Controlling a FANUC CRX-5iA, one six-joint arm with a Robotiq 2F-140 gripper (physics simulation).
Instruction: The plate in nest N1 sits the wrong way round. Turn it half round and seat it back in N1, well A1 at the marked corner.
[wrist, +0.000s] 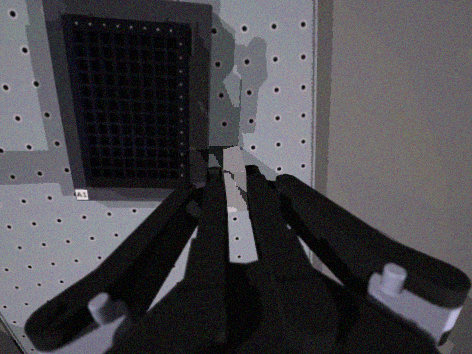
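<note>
The dark plate (132, 105) with a grid of wells lies in a dark grey nest (201, 75) at the upper left of the wrist view. A row of small pale dots runs along the plate's top edge and another down its right edge. A white A1 label (81, 194) is on the nest's lower left corner in the view. The well letters on the plate are too dark to read. My gripper (232, 161) is shut with nothing held, its fingertips to the right of the nest's lower right part. A narrow pale strip shows between the fingers.
The nest stands on a pale board (280, 135) with rows of small holes. The board's right edge runs down the view, with a plain grey-brown surface (400, 100) beyond it. Shadows fall on the board around the nest.
</note>
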